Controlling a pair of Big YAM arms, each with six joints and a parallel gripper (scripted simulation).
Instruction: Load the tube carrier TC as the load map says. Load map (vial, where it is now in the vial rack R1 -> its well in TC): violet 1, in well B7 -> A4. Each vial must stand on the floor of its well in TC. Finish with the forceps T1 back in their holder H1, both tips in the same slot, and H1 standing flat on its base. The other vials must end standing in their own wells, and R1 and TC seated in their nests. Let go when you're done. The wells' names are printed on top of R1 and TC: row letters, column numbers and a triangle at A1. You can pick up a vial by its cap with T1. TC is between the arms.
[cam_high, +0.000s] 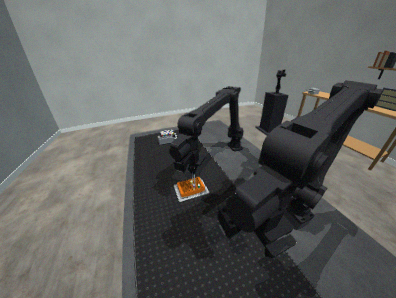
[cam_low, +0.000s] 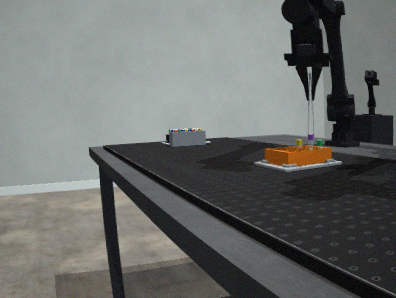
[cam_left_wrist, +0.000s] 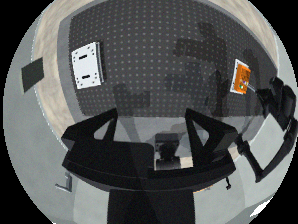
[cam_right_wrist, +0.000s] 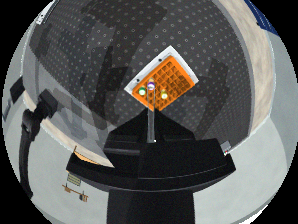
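Now: right hand 13 cm above the orange tube carrier, 3 cm to the left of it and 1 cm short of it.
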